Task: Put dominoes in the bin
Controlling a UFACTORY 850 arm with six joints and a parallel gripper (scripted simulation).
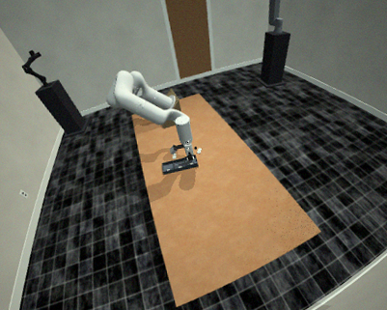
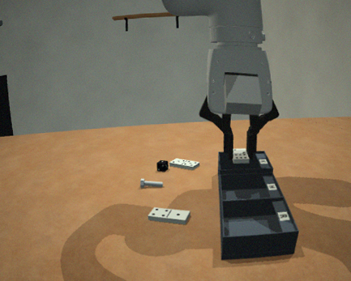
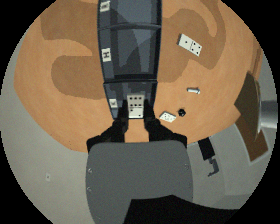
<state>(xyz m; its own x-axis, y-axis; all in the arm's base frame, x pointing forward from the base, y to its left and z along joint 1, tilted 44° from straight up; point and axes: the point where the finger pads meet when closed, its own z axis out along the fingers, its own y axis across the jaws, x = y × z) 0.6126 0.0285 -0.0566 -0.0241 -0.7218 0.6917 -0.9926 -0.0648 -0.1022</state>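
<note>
The white domino lies 11 cm behind my hand, 11 cm to the right of it and 6 cm below it. From my hand the other things lie so: black die 13 cm behind, 6 cm to the left, 6 cm below; then grey bolt 15 cm behind, 1 cm to the right, 6 cm below; then bin row 1 cm ahead, 8 cm to the right, 5 cm below.
</note>
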